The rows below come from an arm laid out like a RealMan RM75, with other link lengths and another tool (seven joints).
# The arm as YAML. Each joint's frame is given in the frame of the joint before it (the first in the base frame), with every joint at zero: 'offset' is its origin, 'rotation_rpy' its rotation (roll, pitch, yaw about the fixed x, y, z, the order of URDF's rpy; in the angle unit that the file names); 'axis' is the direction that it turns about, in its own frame. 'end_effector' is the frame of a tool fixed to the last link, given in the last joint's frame.
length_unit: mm
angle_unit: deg
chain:
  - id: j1
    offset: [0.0, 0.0, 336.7]
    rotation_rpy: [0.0, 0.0, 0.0]
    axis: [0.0, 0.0, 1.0]
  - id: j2
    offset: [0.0, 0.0, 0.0]
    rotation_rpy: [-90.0, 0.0, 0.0]
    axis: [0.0, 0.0, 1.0]
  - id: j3
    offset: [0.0, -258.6, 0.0]
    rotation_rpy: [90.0, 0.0, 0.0]
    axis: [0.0, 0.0, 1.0]
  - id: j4
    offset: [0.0, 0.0, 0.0]
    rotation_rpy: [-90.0, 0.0, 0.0]
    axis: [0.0, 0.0, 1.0]
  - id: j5
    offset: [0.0, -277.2, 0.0]
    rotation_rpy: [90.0, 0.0, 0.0]
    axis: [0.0, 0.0, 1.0]
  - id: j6
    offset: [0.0, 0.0, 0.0]
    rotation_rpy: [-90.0, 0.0, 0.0]
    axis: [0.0, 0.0, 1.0]
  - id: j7
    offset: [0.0, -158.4, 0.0]
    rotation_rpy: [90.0, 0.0, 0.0]
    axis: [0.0, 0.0, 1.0]
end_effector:
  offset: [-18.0, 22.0, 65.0]
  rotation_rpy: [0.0, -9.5, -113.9]
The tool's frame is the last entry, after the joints.
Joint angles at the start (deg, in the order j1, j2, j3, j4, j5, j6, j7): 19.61 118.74 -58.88 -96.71 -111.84 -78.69 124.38
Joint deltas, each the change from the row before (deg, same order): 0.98 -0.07 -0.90 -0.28 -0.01 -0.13 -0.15; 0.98 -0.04 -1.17 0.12 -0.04 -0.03 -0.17; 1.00 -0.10 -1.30 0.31 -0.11 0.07 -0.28; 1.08 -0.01 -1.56 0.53 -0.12 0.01 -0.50; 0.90 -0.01 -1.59 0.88 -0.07 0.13 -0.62; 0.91 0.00 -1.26 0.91 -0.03 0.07 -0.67; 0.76 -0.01 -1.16 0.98 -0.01 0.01 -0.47; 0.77 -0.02 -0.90 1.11 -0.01 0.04 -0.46; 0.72 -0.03 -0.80 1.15 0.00 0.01 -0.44; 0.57 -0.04 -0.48 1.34 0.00 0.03 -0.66; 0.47 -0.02 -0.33 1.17 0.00 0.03 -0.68; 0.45 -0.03 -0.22 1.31 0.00 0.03 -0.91; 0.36 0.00 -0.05 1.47 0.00 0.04 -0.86
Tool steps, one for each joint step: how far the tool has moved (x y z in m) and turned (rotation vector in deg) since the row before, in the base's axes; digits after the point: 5 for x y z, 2 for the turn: -0.01108 -0.00059 -0.00458 -0.65 -0.57 1.74; -0.00993 -0.00049 -0.00718 -0.99 -0.51 1.56; -0.00908 -0.00034 -0.00808 -1.03 -0.67 1.54; -0.00932 -0.00118 -0.01076 -1.38 -0.79 1.75; -0.00648 -0.00105 -0.01162 -1.46 -0.74 1.41; -0.00555 -0.00088 -0.00992 -1.26 -0.64 1.31; -0.00374 -0.00105 -0.00953 -1.32 -0.53 0.90; -0.00254 -0.00027 -0.00829 -1.15 -0.43 0.67; -0.00165 -0.00023 -0.00783 -1.12 -0.41 0.53; 0.00112 0.00072 -0.00654 -0.89 -0.37 0.26; 0.00136 0.00072 -0.00529 -0.68 -0.33 0.25; 0.00248 0.00105 -0.00510 -0.61 -0.37 0.26; 0.00407 0.00154 -0.00475 -0.59 -0.24 -0.08
